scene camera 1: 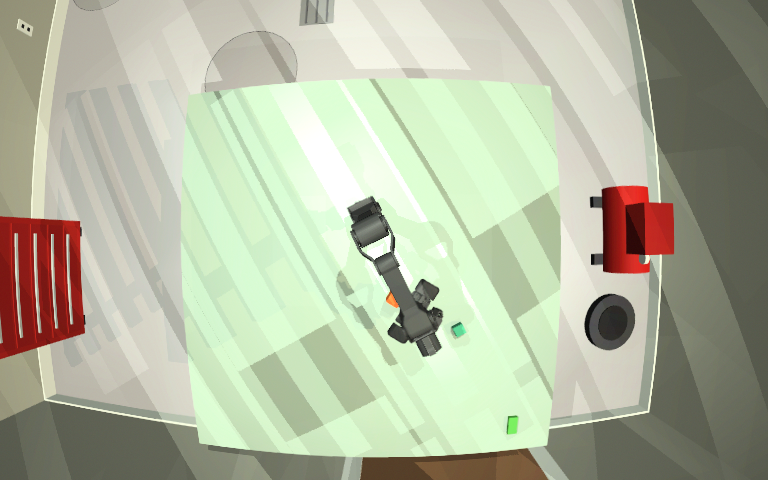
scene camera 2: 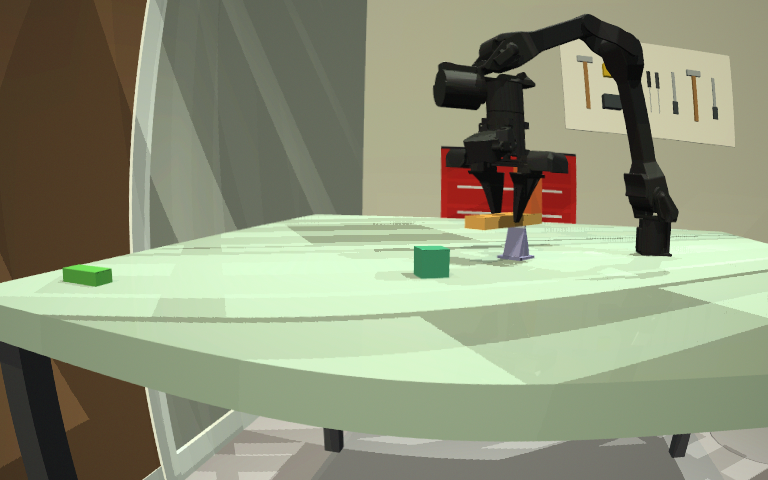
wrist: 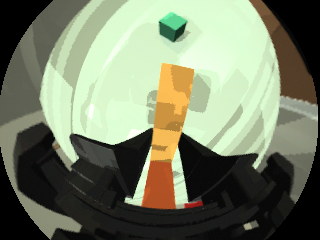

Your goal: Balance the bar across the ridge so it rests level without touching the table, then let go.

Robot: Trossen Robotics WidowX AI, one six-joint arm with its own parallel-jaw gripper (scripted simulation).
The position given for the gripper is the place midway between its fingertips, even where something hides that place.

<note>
In view: the gripper [scene camera 2: 506, 221], an orange bar [scene camera 2: 532, 215], a dark green cube [scene camera 2: 430, 262] and a flat bright green block [scene camera 2: 87, 275].
The orange bar is seen too in the wrist view [wrist: 175, 85]. The gripper shows as well in scene camera 1 [scene camera 1: 411, 306] and in the wrist view [wrist: 166, 133]. The wrist view does not show the flat bright green block: it is out of frame.
</note>
